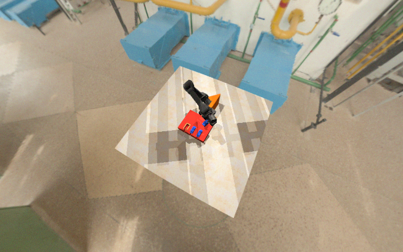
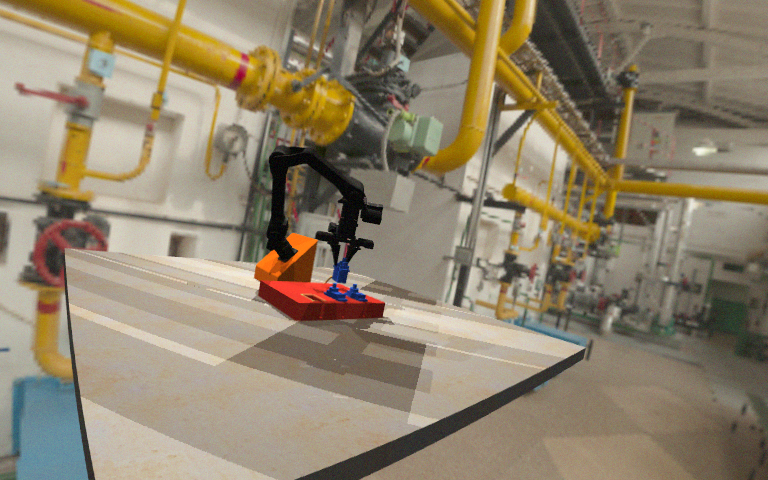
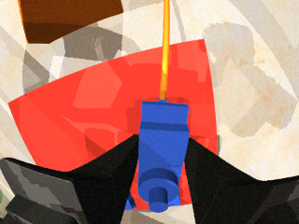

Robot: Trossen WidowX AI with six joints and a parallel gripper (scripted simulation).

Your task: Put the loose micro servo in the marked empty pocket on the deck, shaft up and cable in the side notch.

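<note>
Right now my gripper tip is 20 mm short of the red deck, 90 mm to the left of it and 100 mm above it.
</note>
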